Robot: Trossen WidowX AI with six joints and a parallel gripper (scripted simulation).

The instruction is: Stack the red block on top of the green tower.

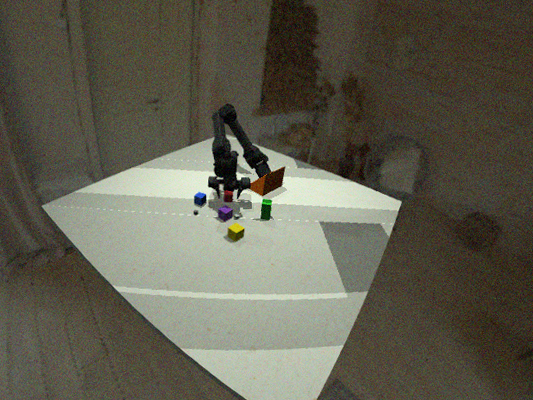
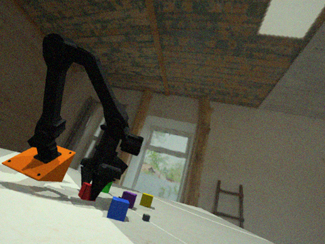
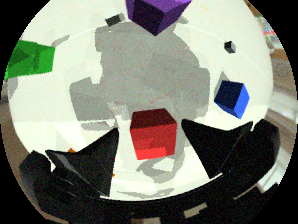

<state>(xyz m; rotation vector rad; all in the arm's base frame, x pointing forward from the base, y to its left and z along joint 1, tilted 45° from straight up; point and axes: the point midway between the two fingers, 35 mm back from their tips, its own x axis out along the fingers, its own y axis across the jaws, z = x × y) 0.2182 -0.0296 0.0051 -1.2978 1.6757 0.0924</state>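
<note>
The blue block is 120 mm ahead of my gripper tip, 60 mm to the right of it and 10 mm above it. From my gripper tip the other things lie so: purple block: 100 mm ahead, 90 mm to the left, 10 mm above; then yellow block: 150 mm ahead, 210 mm to the left, 10 mm above; then red block: 10 mm above.
</note>
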